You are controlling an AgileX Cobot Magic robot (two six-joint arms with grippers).
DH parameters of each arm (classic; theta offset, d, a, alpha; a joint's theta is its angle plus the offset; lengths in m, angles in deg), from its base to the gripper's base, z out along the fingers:
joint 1: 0 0.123 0 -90
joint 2: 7.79 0 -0.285 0
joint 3: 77.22 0 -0.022 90
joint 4: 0 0.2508 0 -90
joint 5: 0 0 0.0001 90
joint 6: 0 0.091 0 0
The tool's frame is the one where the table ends.
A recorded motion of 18 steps. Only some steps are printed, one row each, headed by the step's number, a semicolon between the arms.
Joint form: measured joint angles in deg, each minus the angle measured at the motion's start. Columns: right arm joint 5, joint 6, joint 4, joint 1, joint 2, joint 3; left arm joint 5, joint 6, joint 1, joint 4, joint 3, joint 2.
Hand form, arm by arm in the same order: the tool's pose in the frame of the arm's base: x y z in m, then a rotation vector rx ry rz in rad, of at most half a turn. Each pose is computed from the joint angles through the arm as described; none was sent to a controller.
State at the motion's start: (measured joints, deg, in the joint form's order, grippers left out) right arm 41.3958 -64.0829 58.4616 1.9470 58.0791 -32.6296; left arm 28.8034 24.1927 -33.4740 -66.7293 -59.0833 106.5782
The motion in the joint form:
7: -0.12 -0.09 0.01 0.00 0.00 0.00; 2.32 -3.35 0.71 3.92 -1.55 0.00
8: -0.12 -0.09 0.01 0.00 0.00 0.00; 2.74 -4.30 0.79 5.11 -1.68 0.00
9: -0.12 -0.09 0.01 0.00 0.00 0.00; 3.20 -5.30 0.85 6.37 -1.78 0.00
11: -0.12 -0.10 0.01 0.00 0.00 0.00; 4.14 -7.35 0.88 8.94 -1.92 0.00
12: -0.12 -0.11 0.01 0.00 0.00 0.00; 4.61 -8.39 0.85 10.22 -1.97 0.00
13: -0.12 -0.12 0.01 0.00 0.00 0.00; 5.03 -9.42 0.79 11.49 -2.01 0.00
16: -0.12 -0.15 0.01 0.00 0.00 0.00; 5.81 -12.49 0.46 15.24 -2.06 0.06
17: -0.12 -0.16 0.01 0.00 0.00 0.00; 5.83 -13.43 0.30 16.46 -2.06 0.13
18: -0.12 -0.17 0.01 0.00 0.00 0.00; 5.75 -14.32 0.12 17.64 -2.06 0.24
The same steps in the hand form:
7: 0.1773 0.0573 0.2627 -0.5826 2.1868 0.5950; 0.2852 -0.2334 0.1675 0.0720 2.7601 -1.0289
8: 0.1773 0.0573 0.2627 -0.5826 2.1868 0.5950; 0.2850 -0.2327 0.1675 0.0770 2.7703 -1.0214
9: 0.1773 0.0573 0.2627 -0.5826 2.1868 0.5950; 0.2847 -0.2321 0.1672 0.0828 2.7821 -1.0129
11: 0.1773 0.0573 0.2627 -0.5827 2.1867 0.5949; 0.2834 -0.2310 0.1664 0.0956 2.8080 -0.9936
12: 0.1773 0.0573 0.2627 -0.5829 2.1866 0.5948; 0.2825 -0.2305 0.1660 0.1022 2.8216 -0.9832
13: 0.1773 0.0573 0.2627 -0.5831 2.1866 0.5947; 0.2815 -0.2302 0.1654 0.1088 2.8348 -0.9719
16: 0.1773 0.0573 0.2627 -0.5837 2.1863 0.5945; 0.2788 -0.2295 0.1632 0.1255 2.8702 -0.9303
17: 0.1773 0.0573 0.2627 -0.5839 2.1863 0.5944; 0.2781 -0.2294 0.1621 0.1310 2.8792 -0.9135
18: 0.1773 0.0573 0.2627 -0.5840 2.1862 0.5943; 0.2775 -0.2294 0.1608 0.1363 2.8868 -0.8958

